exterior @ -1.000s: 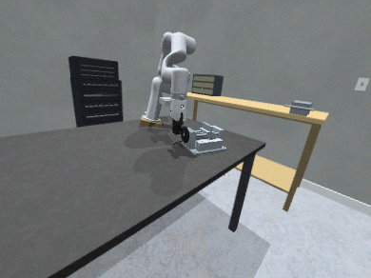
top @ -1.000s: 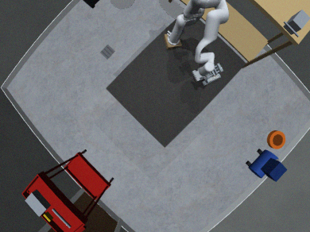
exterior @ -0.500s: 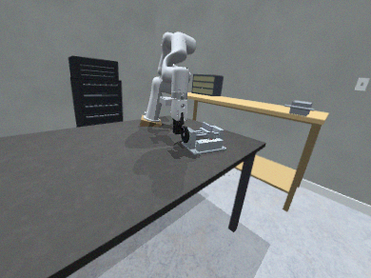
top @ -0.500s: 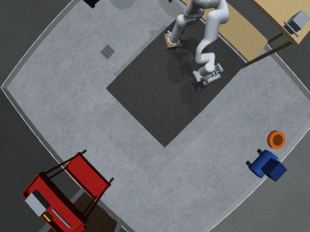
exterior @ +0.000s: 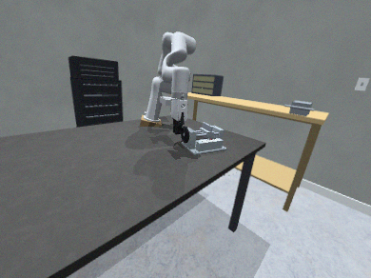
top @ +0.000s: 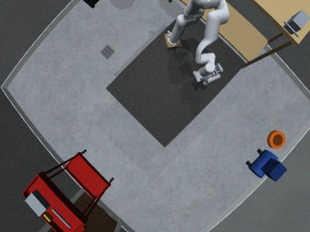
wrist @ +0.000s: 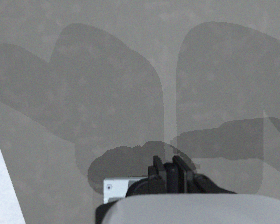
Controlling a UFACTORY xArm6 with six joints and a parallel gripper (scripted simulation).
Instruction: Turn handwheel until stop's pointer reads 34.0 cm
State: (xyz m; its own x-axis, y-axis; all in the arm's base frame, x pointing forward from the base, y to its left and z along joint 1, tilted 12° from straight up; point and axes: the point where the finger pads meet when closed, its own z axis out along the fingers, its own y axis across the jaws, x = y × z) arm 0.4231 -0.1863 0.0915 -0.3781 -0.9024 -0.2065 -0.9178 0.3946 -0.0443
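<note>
My gripper is now 1 cm to the right of the upright knob. Round my hand: handwheel 2 cm to the left, 1 cm below, 1 cm ahead; then sliding stop 15 cm to the left, 8 cm ahead, 1 cm below.
</note>
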